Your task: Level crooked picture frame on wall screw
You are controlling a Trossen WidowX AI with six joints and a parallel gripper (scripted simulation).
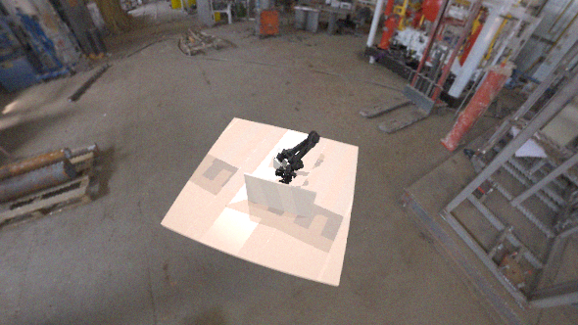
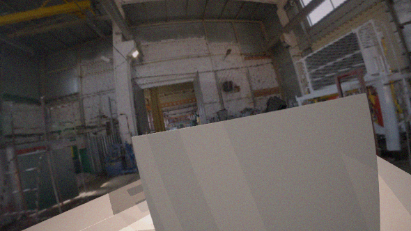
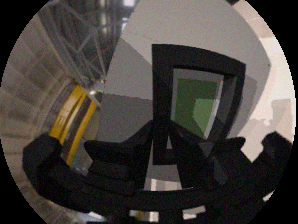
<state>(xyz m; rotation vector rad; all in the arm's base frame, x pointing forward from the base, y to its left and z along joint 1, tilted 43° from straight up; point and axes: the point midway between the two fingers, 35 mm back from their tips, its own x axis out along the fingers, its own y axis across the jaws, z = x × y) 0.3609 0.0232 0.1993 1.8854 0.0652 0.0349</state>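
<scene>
Right now my gripper tip is 50 mm above the picture frame, 20 mm to the left of it and 10 mm short of it. From my gripper tip the other things lie so: wall panel 60 mm below, 20 mm to the right, 20 mm ahead.
</scene>
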